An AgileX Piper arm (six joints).
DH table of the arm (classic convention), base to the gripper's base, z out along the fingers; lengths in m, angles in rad. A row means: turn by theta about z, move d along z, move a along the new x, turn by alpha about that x. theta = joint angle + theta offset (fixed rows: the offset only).
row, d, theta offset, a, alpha
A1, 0.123, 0, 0, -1.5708
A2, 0, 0.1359, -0.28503, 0
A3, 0, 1.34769, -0.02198, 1.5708
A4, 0.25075, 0, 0, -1.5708
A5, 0, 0, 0, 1.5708
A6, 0.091, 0, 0, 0
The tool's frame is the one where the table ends.
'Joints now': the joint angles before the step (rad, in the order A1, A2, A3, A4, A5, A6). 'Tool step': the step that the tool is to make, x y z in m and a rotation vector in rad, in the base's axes. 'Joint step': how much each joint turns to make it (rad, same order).
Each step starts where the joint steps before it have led.
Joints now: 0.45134 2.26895 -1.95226 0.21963 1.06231 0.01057
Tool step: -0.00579 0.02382 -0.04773 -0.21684 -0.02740 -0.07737
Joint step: 0.09285 0.09551 -0.00002 -0.27637 -0.03333 0.25084
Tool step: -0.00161 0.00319 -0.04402 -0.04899 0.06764 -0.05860
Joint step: 0.01061 0.08953 0.00002 -0.02149 -0.00172 0.07837
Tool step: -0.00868 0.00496 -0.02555 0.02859 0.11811 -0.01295
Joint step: 0.00218 0.05164 -0.00105 0.09885 0.03399 -0.02795
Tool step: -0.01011 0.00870 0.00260 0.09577 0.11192 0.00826
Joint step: -0.00001 -0.00219 -0.00215 0.15605 0.05537 -0.07329
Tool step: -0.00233 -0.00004 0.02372 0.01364 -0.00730 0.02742
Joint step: 0.00103 -0.04889 0.00002 0.00531 0.03973 -0.02251
